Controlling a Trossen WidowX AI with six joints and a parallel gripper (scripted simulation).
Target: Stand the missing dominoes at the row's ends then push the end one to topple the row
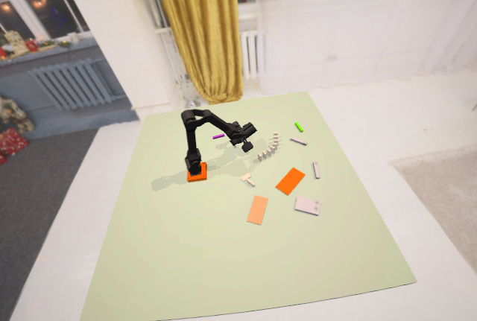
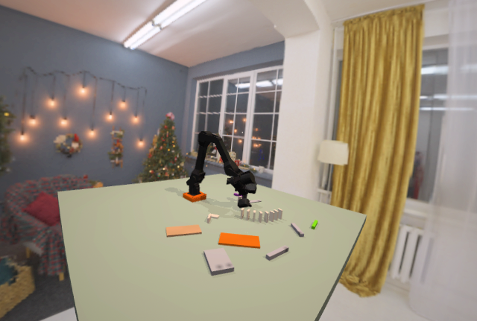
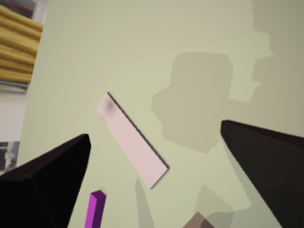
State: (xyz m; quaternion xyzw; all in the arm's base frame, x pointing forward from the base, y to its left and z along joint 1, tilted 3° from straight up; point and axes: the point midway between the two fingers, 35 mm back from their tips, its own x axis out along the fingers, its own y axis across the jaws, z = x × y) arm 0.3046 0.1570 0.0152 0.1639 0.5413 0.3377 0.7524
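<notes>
The purple stick is 150 mm behind my gripper tip, 70 mm to the left of it and 30 mm below it. From my gripper tip the other things lie so: green stick: 370 mm ahead, 30 mm below, 10 mm to the right; then orange plate: 370 mm to the right, 170 mm ahead, 30 mm below; then peach plate: 480 mm to the right, 30 mm below, 30 mm behind.
</notes>
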